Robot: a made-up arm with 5 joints.
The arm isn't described. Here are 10 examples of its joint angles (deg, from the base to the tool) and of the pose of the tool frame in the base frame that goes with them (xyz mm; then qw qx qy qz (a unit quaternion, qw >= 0)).
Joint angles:
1: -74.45 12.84 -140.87 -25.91 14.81
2: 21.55 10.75 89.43 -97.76 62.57
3: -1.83 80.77 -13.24 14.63 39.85
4: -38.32 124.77 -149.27 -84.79 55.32
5: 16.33 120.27 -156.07 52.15 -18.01
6: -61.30 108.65 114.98 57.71 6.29
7: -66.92 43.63 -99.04 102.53 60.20
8: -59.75 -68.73 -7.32 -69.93 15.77
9: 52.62 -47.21 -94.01 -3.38 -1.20
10: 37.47 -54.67 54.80 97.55 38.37
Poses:
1: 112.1 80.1 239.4 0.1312 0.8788 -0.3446 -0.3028
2: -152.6 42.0 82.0 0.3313 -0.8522 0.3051 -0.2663
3: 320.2 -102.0 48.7 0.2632 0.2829 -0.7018 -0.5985
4: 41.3 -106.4 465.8 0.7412 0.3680 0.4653 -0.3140
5: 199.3 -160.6 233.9 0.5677 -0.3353 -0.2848 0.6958
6: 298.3 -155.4 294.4 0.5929 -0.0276 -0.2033 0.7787
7: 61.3 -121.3 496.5 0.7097 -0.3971 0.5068 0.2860
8: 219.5 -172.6 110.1 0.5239 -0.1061 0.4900 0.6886
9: 175.9 -198.0 92.3 0.7086 0.0272 0.4694 0.5261
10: 66.6 -221.4 13.9 0.4120 -0.4650 -0.7374 -0.2650
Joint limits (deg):
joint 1: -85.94..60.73
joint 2: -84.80..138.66
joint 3: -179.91..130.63
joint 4: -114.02..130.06
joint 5: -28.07..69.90
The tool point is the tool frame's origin. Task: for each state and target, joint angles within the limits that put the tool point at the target. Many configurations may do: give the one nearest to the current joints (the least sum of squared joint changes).
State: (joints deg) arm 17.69 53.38 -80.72 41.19 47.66
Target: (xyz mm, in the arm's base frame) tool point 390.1 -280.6 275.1
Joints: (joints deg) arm 2.65 60.88 -86.03 39.14 65.21
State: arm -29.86 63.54 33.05 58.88 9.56
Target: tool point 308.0 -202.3 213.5
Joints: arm -44.12 56.96 27.02 64.88 35.92
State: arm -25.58 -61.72 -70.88 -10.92 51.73
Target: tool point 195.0 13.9 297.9
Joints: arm -68.93 -51.09 -103.96 -29.77 24.97
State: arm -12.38 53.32 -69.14 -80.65 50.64
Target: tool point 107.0 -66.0 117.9
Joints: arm -17.39 59.45 -44.64 -70.98 13.05
